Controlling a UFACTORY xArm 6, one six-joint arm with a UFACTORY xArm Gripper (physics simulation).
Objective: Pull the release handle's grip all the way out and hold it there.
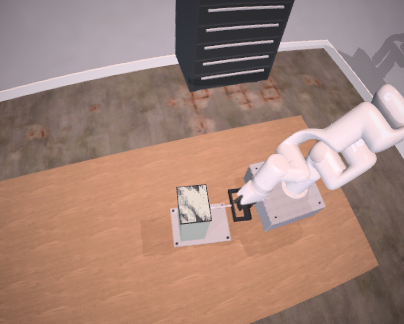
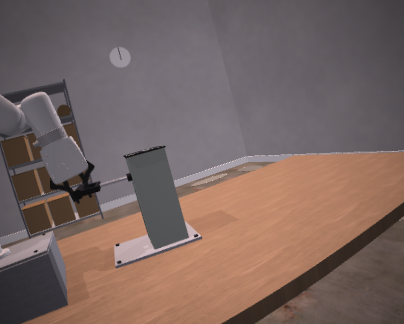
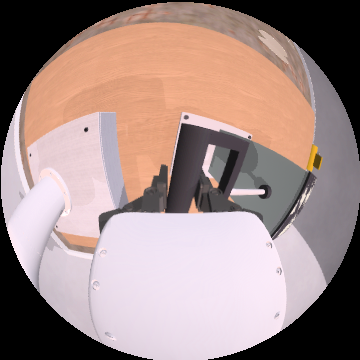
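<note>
The release handle's black rectangular grip (image 1: 242, 219) (image 2: 90, 189) (image 3: 188, 160) stands out from the upper part of a grey-green post (image 1: 194, 231) (image 2: 160, 200) (image 3: 285, 175). A thin pale rod (image 1: 220, 206) (image 2: 114, 181) (image 3: 247, 192) shows between the grip and the post's dark collar. The post stands upright on a pale base plate (image 1: 220, 236) (image 2: 131, 252) (image 3: 201, 121). My gripper (image 1: 241, 201) (image 2: 84, 189) (image 3: 180, 175) is shut on the grip's outer bar, with one finger on each side and one finger inside the frame opening.
The robot's grey base block (image 1: 295, 212) (image 2: 30, 280) (image 3: 70, 150) is close to the grip's outer side. The wooden table (image 1: 100, 200) (image 2: 300, 200) (image 3: 150, 60) carries both. A dark drawer cabinet (image 1: 186, 50) stands on the floor beyond the table.
</note>
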